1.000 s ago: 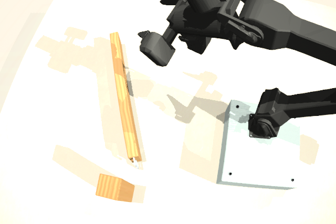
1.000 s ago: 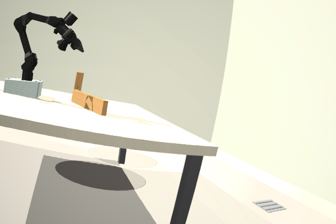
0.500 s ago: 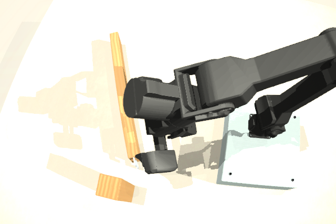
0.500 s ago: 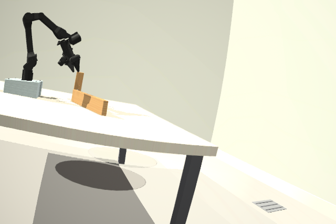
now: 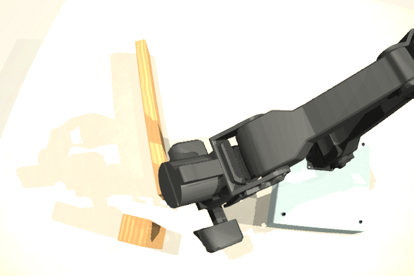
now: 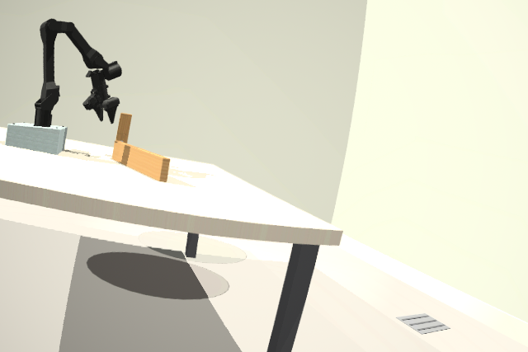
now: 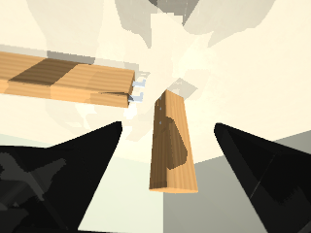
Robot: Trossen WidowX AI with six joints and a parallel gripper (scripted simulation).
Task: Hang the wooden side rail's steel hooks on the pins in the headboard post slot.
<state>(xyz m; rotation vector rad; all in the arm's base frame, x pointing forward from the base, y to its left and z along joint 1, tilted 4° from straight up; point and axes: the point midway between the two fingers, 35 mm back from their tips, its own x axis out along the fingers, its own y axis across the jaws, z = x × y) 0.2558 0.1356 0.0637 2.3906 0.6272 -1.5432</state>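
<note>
The headboard post lies 8 cm ahead of my gripper tip, 5 cm to the left of it and 5 cm below it.
</note>
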